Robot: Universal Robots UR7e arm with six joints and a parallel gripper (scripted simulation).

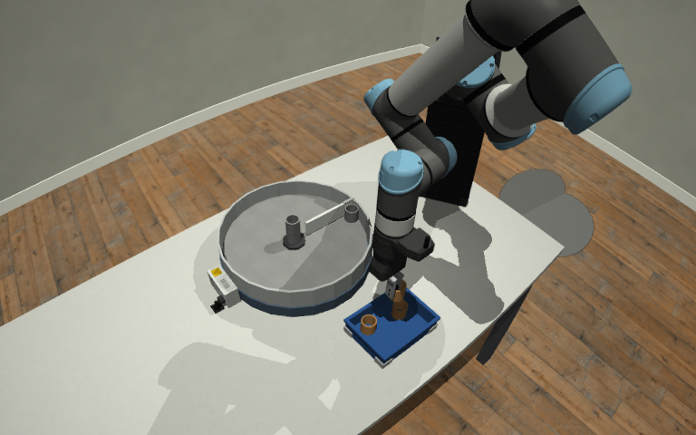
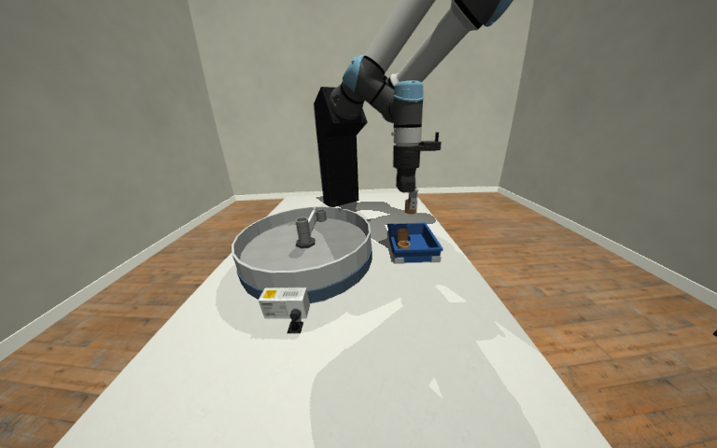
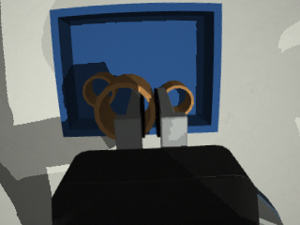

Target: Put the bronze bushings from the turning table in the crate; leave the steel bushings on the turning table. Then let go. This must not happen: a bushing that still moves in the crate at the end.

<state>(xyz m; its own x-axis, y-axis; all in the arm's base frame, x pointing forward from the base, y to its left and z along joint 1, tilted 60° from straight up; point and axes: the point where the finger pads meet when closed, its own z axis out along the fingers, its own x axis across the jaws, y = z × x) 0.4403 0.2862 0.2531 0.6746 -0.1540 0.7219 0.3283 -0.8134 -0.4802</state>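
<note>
The blue crate is 140 mm below my hand and 10 mm behind it. From my hand the other things lie so: round turning table 300 mm to the right, 170 mm ahead, 120 mm below.
</note>
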